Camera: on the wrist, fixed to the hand. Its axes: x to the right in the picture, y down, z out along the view.
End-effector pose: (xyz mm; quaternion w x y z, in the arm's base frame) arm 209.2 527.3 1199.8 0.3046 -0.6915 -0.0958 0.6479
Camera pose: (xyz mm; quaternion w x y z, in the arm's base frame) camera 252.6 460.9 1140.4 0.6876 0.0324 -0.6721 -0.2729
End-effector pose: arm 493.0 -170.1 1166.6 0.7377 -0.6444 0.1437 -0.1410
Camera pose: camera 489.2 -225.8 1084.7 0.0744 0.1697 0.6135 0.7677
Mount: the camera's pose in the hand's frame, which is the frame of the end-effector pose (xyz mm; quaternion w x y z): 20.9 73.9 -62.7 0.0746 0.0237 0.0289 -0.9965
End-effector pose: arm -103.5 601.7 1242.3 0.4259 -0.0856 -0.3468 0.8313
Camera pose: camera -137.0 620.0 1150.8 0.8722 0.3253 -0.0792 -0.3566
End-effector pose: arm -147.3 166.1 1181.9 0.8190 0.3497 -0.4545 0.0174
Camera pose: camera -114.7 252.7 1217.4 0.0833 0.4979 0.3387 -0.7940
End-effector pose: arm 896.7 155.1 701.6 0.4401 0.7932 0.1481 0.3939
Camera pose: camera 854.6 161.7 791.1 0.4023 -0.0894 0.8236 -0.3898
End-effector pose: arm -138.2 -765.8 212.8 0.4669 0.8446 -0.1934 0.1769
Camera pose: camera -163.9 -751.6 307.5 0.1967 0.2617 0.8449 -0.4231
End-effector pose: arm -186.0 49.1 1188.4 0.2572 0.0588 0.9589 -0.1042
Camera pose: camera -221.9 136.5 1218.3 0.1138 0.9421 -0.1351 0.2851
